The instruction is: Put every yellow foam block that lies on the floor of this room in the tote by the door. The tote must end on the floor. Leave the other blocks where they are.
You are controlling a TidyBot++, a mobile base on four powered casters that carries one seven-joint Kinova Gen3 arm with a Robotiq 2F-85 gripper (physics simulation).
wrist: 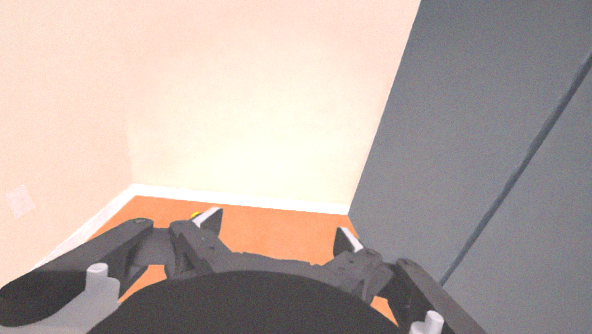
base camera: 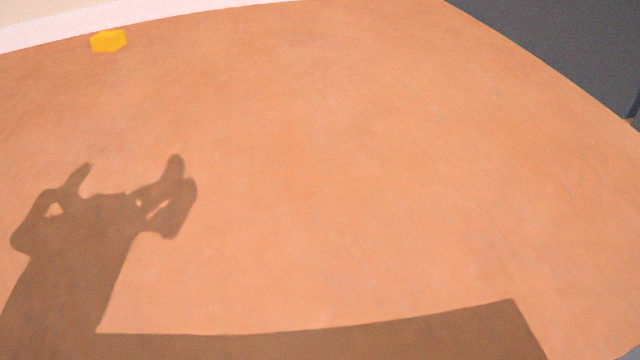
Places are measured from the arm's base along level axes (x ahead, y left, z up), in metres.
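Pixels of known places: gripper, between the fingertips: (wrist: 278, 230).
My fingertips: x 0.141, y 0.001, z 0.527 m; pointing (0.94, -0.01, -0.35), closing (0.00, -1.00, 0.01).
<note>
Behind a point stands the place of what it marks.
A yellow foam block (base camera: 108, 41) {z -0.364, x 1.115, y 0.506 m} lies on the floor near the white baseboard, at the upper left of the base camera view. In the wrist view a small sliver of the yellow block (wrist: 195, 215) shows behind the left fingertip; the rest of it is hidden. My gripper (wrist: 278, 230) {z 0.527, x 0.141, y 0.001 m} is open, with nothing between its fingers, and is held above the floor, away from the block. The tote and the door do not show in either view.
A tall grey cabinet-like unit (base camera: 545, 45) {z -0.351, x 0.928, y -0.700 m} (wrist: 450, 115) {z 0.612, x 0.967, y -0.695 m} stands on the right. Pale walls (wrist: 250, 100) {z 0.438, x 1.428, y 0.307 m} with a white baseboard (wrist: 240, 198) {z -0.330, x 1.414, y 0.310 m} meet in a corner at the back left. The shadow of the arm and base falls on the floor (base camera: 350, 175) {z -0.396, x 0.500, y -0.082 m}.
</note>
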